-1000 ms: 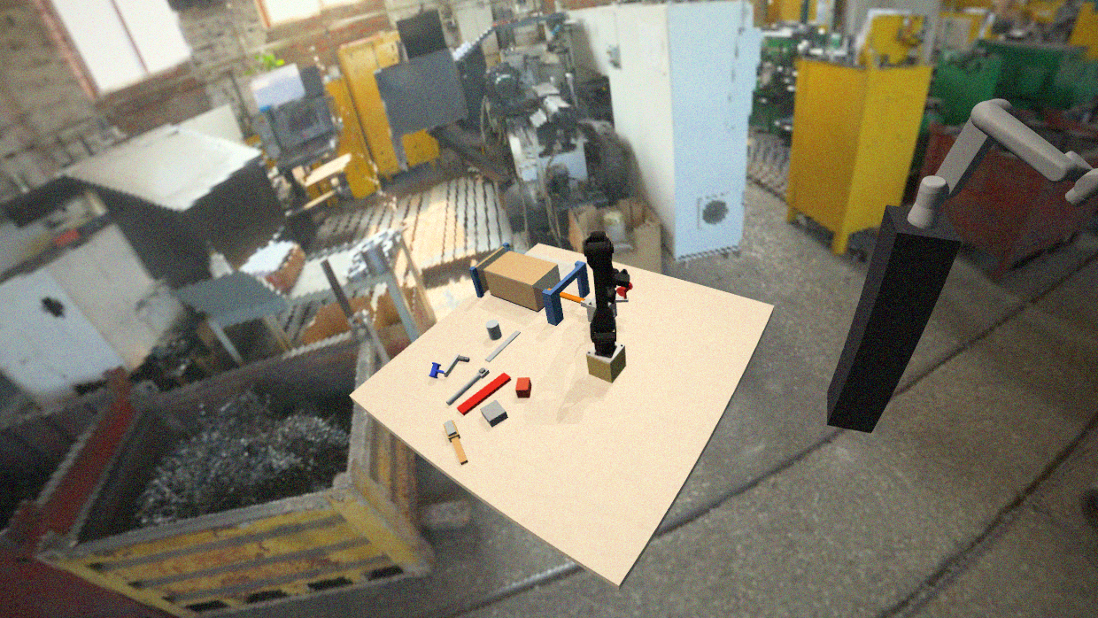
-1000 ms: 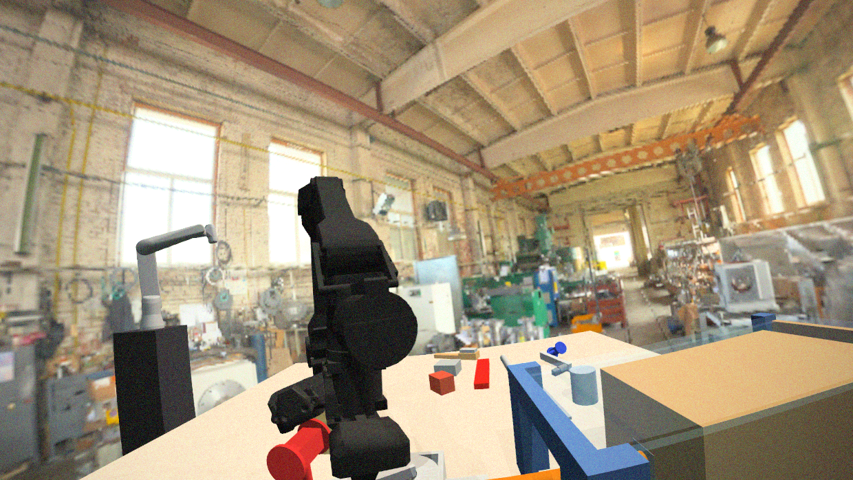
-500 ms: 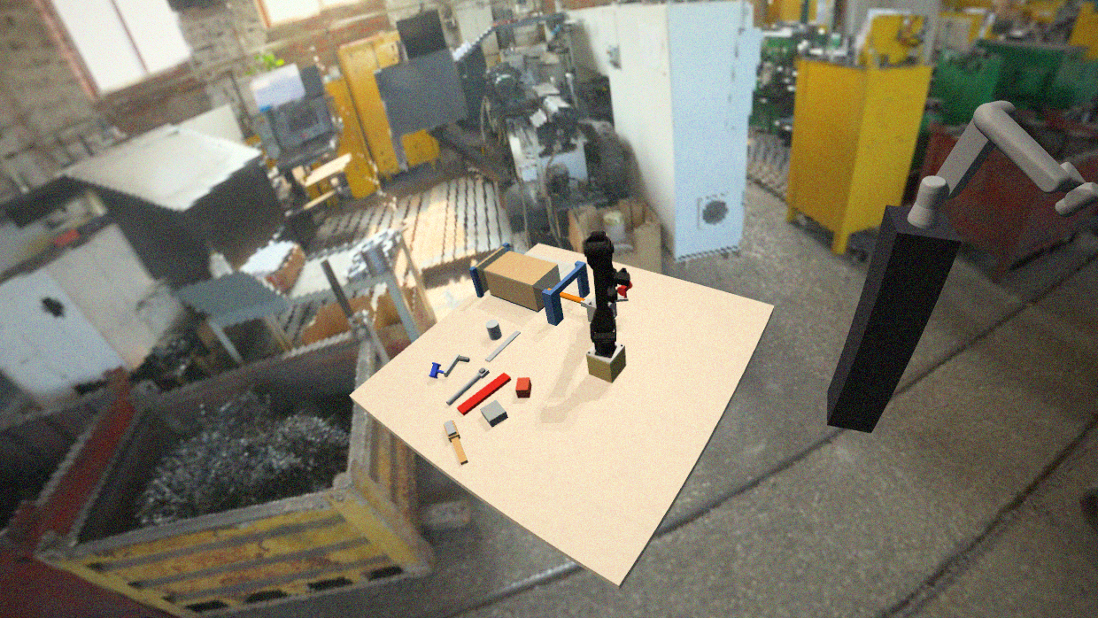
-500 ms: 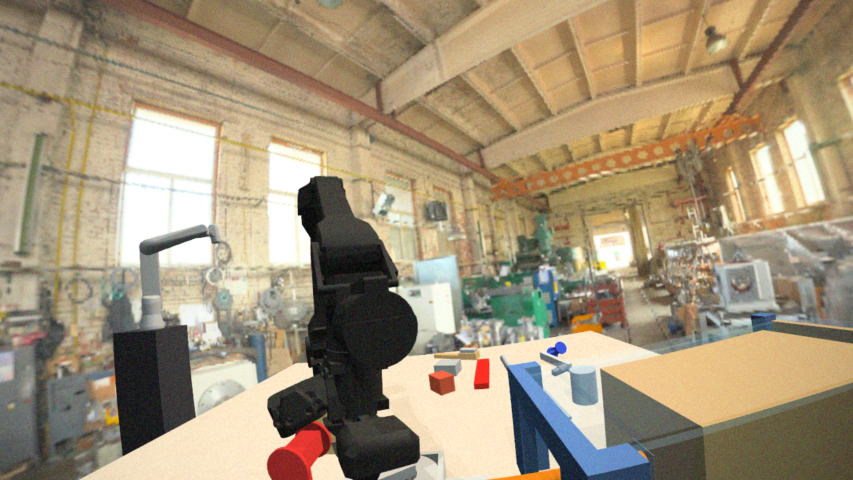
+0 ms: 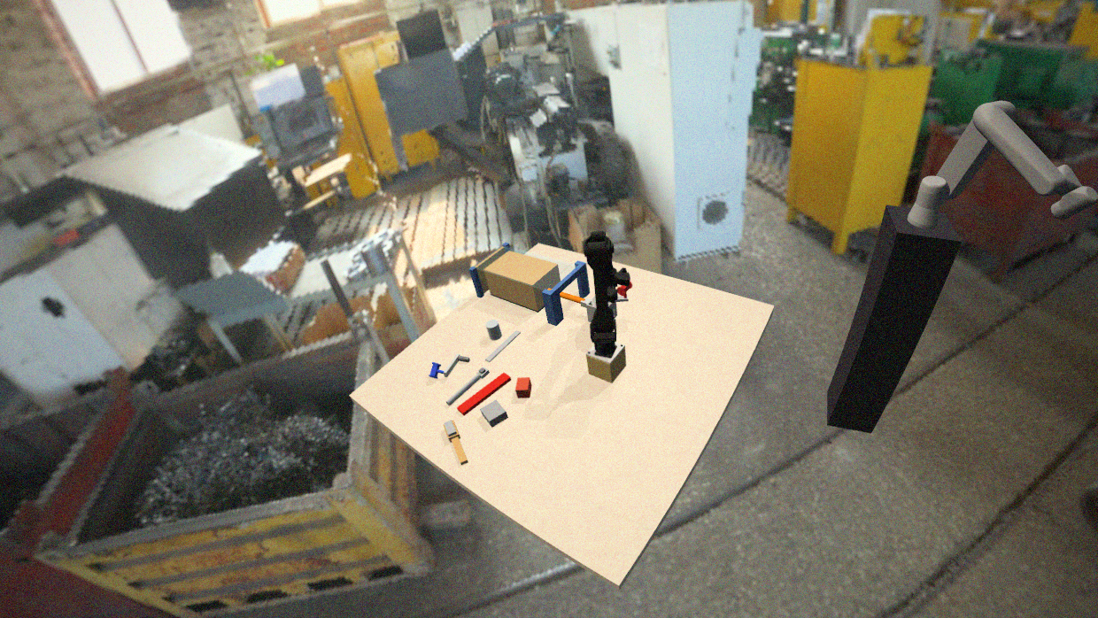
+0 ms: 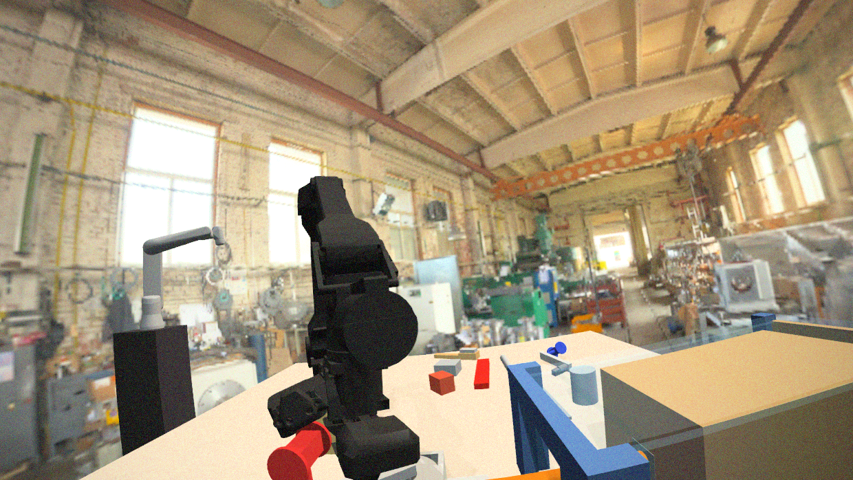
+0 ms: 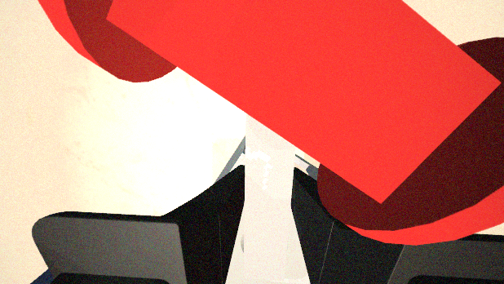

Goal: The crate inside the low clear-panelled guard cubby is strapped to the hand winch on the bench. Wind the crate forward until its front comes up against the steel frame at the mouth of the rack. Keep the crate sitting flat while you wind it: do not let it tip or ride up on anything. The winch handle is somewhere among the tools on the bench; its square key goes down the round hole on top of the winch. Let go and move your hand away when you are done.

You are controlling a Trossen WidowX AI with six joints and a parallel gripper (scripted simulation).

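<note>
Right now the red-knobbed winch handle is 10 mm behind my gripper tip and 20 mm above it. The rest, counted from my gripper tip: red knob (50 mm behind, 20 mm to the right, 50 mm above); blue steel frame (200 mm ahead, 20 mm to the right, 20 mm above); grey winch (30 mm ahead, 10 mm to the left, 60 mm below).
</note>
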